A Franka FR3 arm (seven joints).
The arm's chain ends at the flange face. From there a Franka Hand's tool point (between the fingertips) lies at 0.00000 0.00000 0.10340 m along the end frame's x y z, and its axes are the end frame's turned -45 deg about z.
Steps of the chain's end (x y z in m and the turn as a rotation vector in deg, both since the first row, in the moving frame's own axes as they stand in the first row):
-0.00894 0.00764 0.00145 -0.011 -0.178 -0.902
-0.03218 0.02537 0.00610 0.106 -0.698 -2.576
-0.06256 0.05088 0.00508 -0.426 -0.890 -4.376
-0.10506 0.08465 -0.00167 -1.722 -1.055 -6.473
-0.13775 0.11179 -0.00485 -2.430 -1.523 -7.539
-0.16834 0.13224 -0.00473 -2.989 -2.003 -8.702
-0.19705 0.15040 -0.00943 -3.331 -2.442 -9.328
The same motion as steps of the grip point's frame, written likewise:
-0.01197 -0.00113 0.00145 0.118 -0.134 -0.902
-0.04147 -0.00582 0.00609 0.569 -0.419 -2.576
-0.08191 -0.00879 0.00506 0.328 -0.931 -4.376
-0.13763 -0.01338 -0.00173 -0.472 -1.964 -6.473
-0.18140 -0.01687 -0.00498 -0.641 -2.795 -7.539
-0.21879 -0.02379 -0.00493 -0.697 -3.530 -8.702
-0.25292 -0.03126 -0.00970 -0.629 -4.082 -9.328

